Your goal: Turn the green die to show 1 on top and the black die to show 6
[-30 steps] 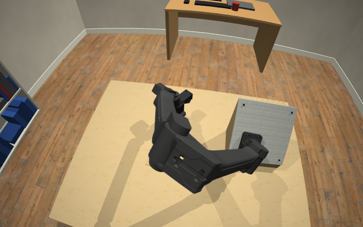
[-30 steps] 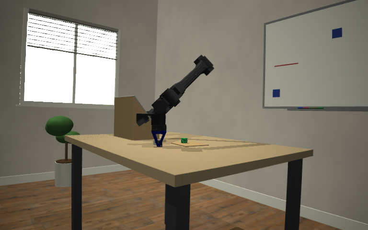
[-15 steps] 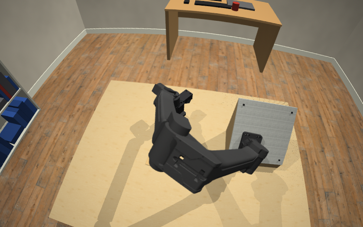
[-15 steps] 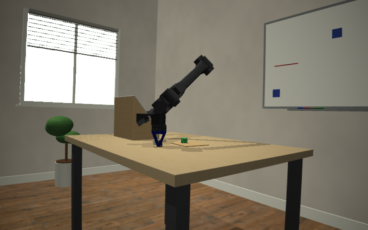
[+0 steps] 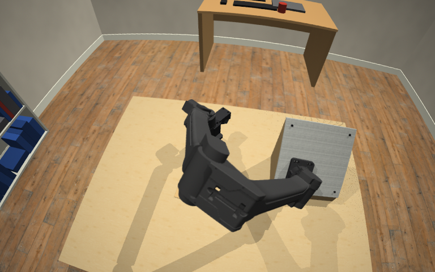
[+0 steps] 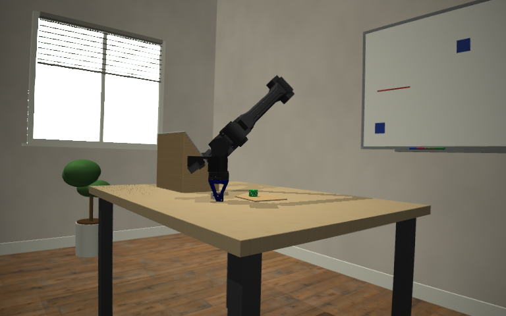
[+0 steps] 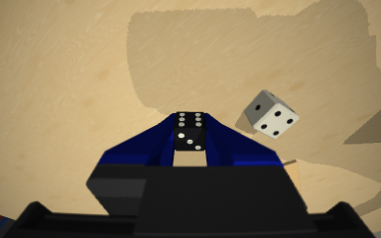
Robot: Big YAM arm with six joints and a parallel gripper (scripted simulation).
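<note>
Now: hand right at the black die. Also, from my hand: tan mat 18 cm to the left, 1 cm below; then white die 6 cm behind, 2 cm to the left; then green die 17 cm to the left, 3 cm behind, 1 cm above.
</note>
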